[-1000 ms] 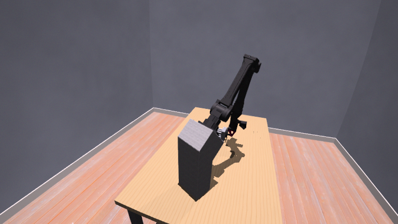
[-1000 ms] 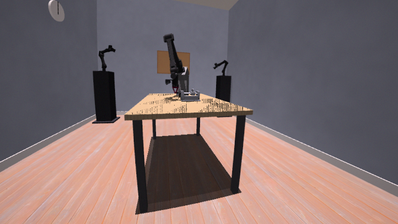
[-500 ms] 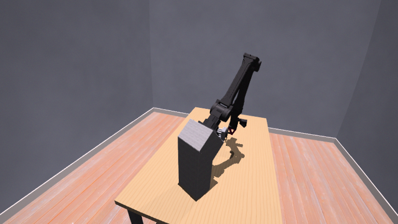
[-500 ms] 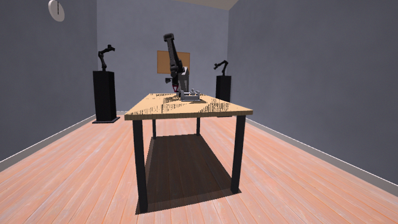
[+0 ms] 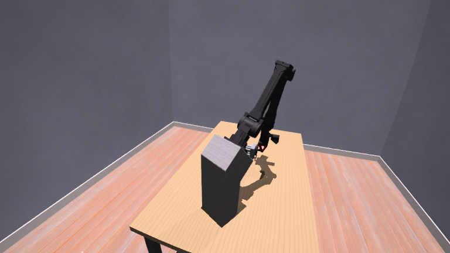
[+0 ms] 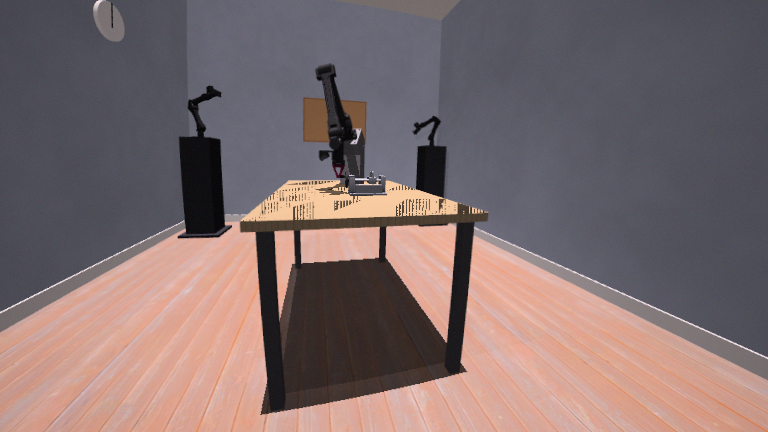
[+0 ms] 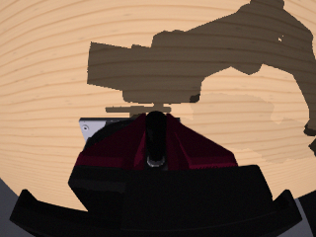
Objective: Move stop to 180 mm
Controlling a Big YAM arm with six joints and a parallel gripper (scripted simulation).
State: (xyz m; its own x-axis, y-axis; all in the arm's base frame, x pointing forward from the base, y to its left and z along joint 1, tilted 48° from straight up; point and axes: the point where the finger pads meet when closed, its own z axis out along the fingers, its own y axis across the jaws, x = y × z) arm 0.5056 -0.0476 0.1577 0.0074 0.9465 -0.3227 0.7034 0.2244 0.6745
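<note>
My gripper is now 10 mm to the right of the black handwheel handle.
</note>
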